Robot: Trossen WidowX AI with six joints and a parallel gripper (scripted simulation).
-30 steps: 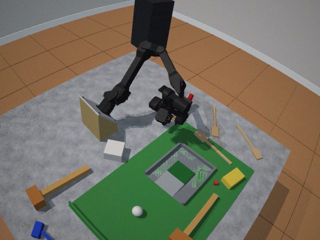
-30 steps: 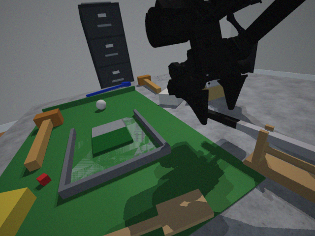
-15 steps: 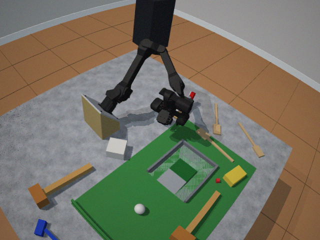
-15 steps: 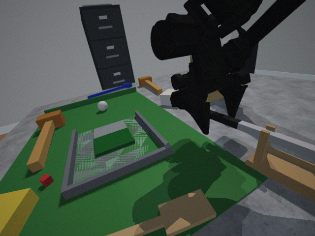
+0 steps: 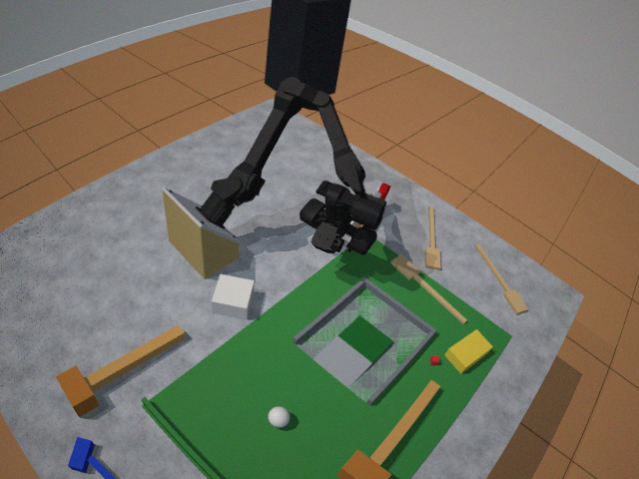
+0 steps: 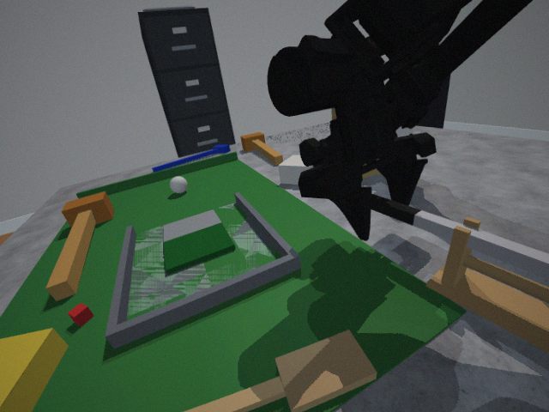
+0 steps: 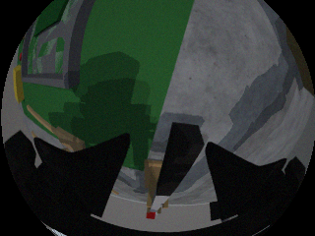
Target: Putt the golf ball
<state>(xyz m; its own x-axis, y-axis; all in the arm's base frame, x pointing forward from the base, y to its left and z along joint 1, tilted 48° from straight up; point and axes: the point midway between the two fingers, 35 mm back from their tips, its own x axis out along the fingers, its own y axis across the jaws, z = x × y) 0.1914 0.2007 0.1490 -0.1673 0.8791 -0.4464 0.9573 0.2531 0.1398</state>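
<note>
My gripper tip is now 300 mm to the left of the white block, 10 mm past it and 10 mm above it. Round my gripper tip: white golf ball (400 mm to the right, 280 mm ahead, 10 mm below); then small red cube (380 mm ahead, 40 mm to the right, 20 mm below); then yellow block (420 mm ahead, 50 mm to the left, 10 mm below).
</note>
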